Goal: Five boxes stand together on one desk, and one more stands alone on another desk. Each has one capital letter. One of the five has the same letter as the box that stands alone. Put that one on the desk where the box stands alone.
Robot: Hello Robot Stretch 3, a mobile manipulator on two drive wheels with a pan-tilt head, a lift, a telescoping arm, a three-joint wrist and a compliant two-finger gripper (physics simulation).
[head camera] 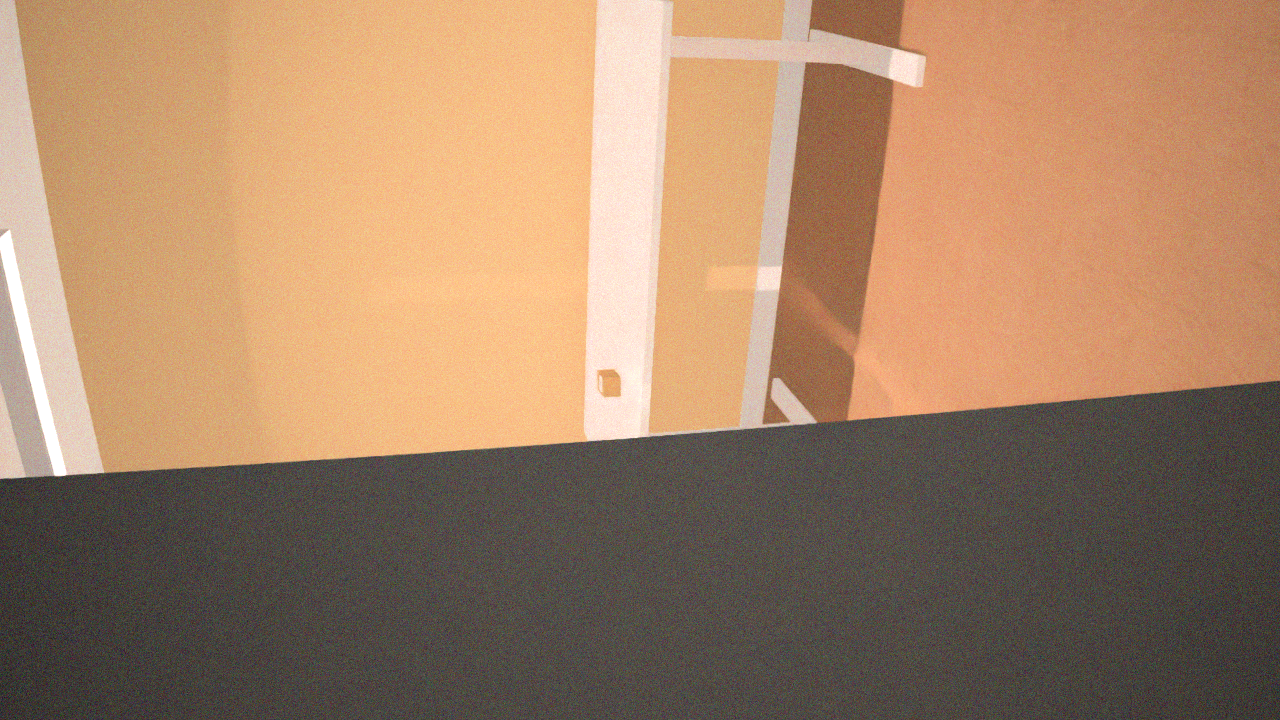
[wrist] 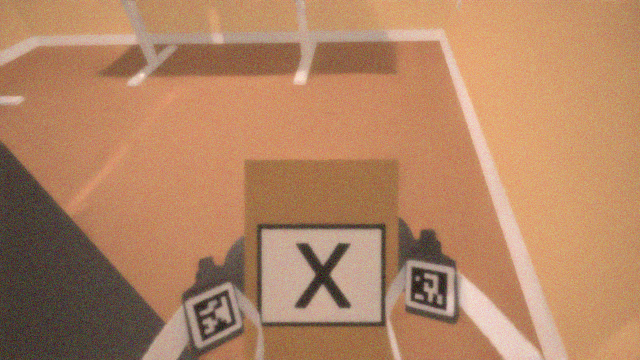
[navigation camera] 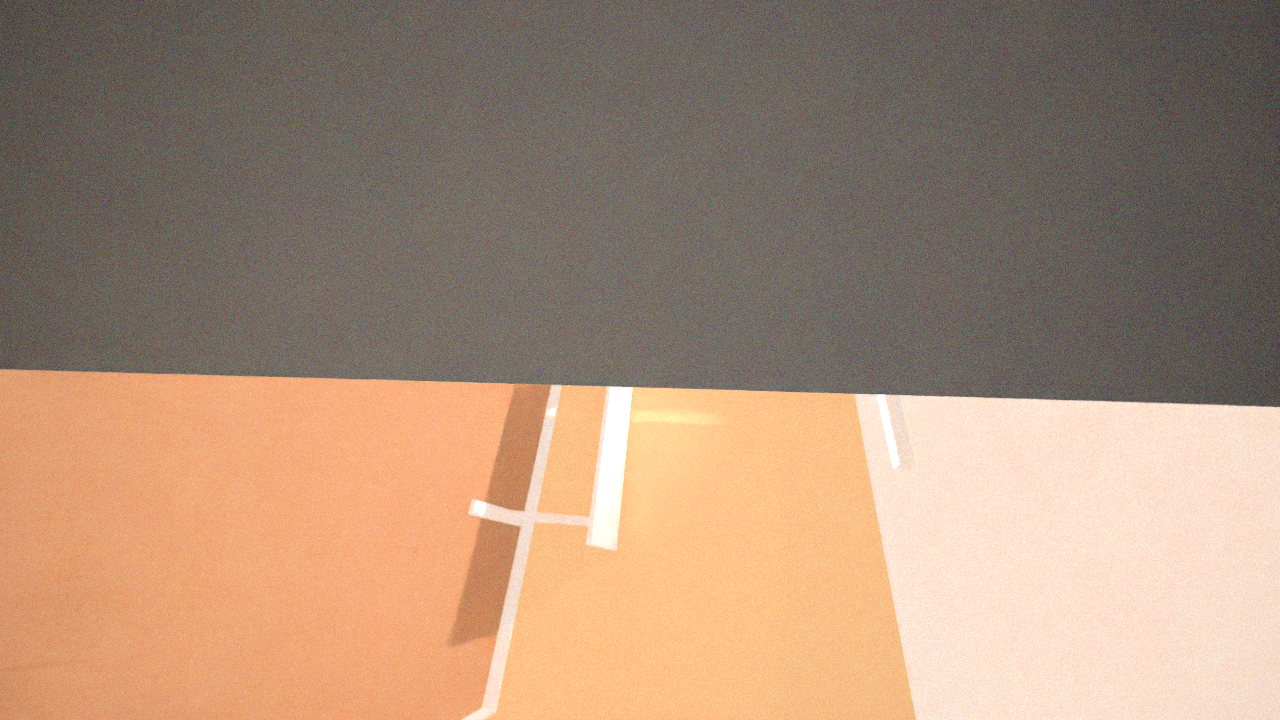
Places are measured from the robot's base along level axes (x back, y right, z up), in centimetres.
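Pixels of known places: gripper, between the fingertips: (wrist: pixel 318 251).
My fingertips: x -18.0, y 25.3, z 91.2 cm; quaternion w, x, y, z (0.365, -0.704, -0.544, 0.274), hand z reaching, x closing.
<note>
Behind a point stands the place of what it marks.
In the wrist view, my gripper (wrist: pixel 318 251) @(z 91.2, x -18.0, y 25.3 cm) is shut on a brown box (wrist: pixel 321 192) @(z 97.0, x -16.5, y 25.3 cm), with one finger against each side. A black capital X on a white label faces the camera. In the head view, which shows the room turned sideways, a small brown box (head camera: pixel 609 383) @(z 75.4, x -272.8, y 0.9 cm) stands on a white desk (head camera: pixel 629 197) @(z 72.1, x -247.6, y 50.2 cm). Its letter is too small to read. The white desk (navigation camera: pixel 612 474) @(z 72.1, x -253.0, y 64.7 cm) also shows in the navigation view, partly cut off by a dark surface. The group of five boxes does not show.
A large dark grey flat surface (head camera: pixel 626 582) @(z 123.6, x -40.5, y -7.5 cm) (navigation camera: pixel 626 197) @(z 120.9, x -26.8, y -14.8 cm) (wrist: pixel 55 260) @(z 69.4, x -45.3, y -5.0 cm) fills much of the head and navigation views and the lower left of the wrist view. Desk legs (wrist: pixel 146 40) @(z 20.4, x -296.4, y -18.2 cm) (wrist: pixel 303 42) @(z 17.1, x -239.7, y 89.8 cm) stand by the white skirting (wrist: pixel 360 36) @(z 4.2, x -261.4, y 145.7 cm) at the top of the wrist view.
</note>
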